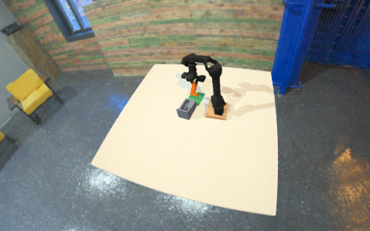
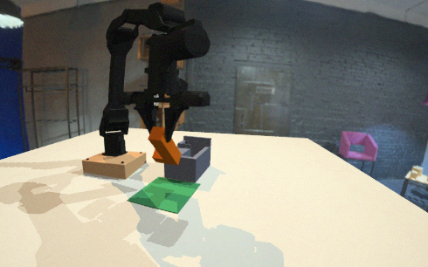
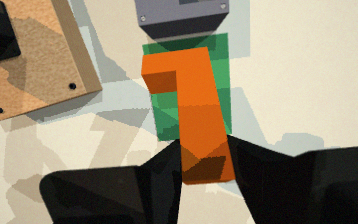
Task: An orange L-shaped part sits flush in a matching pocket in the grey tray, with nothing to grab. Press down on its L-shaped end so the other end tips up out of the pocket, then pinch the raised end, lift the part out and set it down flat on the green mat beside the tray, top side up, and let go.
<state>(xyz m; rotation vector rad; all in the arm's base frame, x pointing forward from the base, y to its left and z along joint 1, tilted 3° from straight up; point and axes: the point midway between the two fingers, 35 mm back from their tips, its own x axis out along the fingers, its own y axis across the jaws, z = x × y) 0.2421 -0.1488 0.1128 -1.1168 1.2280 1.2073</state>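
Now: gripper tip 20 mm to the right of the green mat and 140 mm above it. From my gripper tip the other things lie so: orange L-shaped part: 10 mm behind, 30 mm to the left, 30 mm below.
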